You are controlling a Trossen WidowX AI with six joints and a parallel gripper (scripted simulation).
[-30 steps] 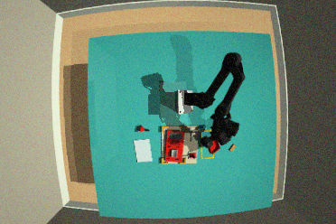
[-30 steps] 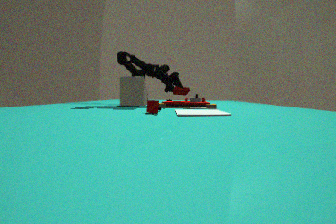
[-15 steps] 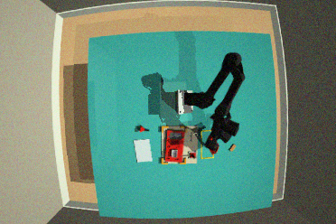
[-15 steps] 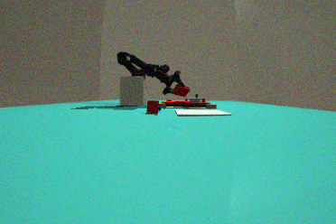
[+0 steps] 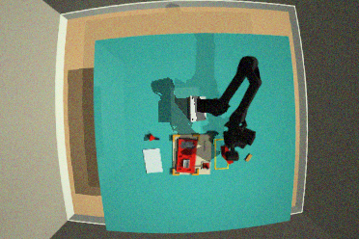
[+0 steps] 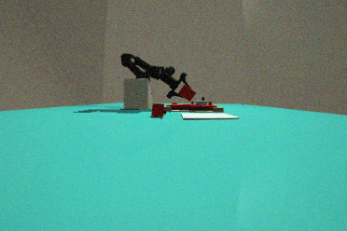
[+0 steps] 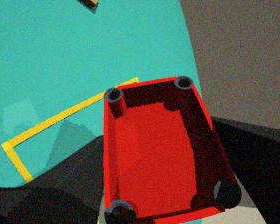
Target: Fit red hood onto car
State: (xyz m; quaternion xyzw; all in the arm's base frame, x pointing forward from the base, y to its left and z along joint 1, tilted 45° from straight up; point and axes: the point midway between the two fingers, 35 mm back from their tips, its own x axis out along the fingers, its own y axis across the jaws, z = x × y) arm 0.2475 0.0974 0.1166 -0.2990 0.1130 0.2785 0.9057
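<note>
Right now the hood is 10 mm to the right of my gripper tip. From my gripper tip the other things lie so: grey cylinder 100 mm behind, 170 mm to the left, 80 mm below; then tan block 50 mm ahead, 160 mm to the left, 80 mm below; then white flat plate 50 mm ahead, 430 mm to the right, 80 mm below.
</note>
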